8 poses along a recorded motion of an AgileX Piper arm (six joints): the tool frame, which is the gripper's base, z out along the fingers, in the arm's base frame.
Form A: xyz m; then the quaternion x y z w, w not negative.
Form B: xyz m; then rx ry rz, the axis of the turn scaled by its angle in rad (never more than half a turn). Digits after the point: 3 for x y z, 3 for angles.
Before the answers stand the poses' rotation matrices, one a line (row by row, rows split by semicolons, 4 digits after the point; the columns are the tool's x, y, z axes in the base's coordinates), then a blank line. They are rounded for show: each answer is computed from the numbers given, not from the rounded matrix.
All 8 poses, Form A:
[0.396, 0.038, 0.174, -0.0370, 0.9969, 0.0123, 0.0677]
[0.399, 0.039, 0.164, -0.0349, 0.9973, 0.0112, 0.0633]
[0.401, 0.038, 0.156, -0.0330, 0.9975, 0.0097, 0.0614]
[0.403, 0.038, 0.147, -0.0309, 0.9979, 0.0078, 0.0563]
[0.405, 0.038, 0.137, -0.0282, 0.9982, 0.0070, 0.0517]
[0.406, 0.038, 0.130, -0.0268, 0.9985, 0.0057, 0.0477]
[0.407, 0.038, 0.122, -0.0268, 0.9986, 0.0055, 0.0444]
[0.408, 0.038, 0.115, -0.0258, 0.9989, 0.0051, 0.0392]
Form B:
-0.9881 -0.0754 0.1341; -0.0721 0.9970 0.0295; -0.1359 0.0195 -0.9905
-0.9895 -0.0710 0.1255; -0.0682 0.9973 0.0268; -0.1270 0.0179 -0.9917
-0.9903 -0.0670 0.1219; -0.0646 0.9976 0.0234; -0.1231 0.0153 -0.9923
-0.9918 -0.0625 0.1119; -0.0608 0.9980 0.0190; -0.1128 0.0121 -0.9935
-0.9931 -0.0570 0.1028; -0.0556 0.9983 0.0169; -0.1036 0.0111 -0.9946
-0.9940 -0.0541 0.0949; -0.0530 0.9985 0.0139; -0.0956 0.0088 -0.9954
-0.9946 -0.0540 0.0884; -0.0530 0.9985 0.0134; -0.0890 0.0086 -0.9960
-0.9956 -0.0519 0.0780; -0.0511 0.9986 0.0122; -0.0786 0.0082 -0.9969

[0.396, 0.038, 0.174, -0.111, 3.004, 0.037]
[0.399, 0.039, 0.164, -0.105, 3.013, 0.034]
[0.401, 0.038, 0.156, -0.100, 3.017, 0.029]
[0.403, 0.038, 0.147, -0.094, 3.027, 0.024]
[0.405, 0.038, 0.137, -0.086, 3.037, 0.021]
[0.406, 0.038, 0.130, -0.082, 3.045, 0.017]
[0.407, 0.038, 0.122, -0.082, 3.052, 0.017]
[0.408, 0.038, 0.115, -0.079, 3.062, 0.016]

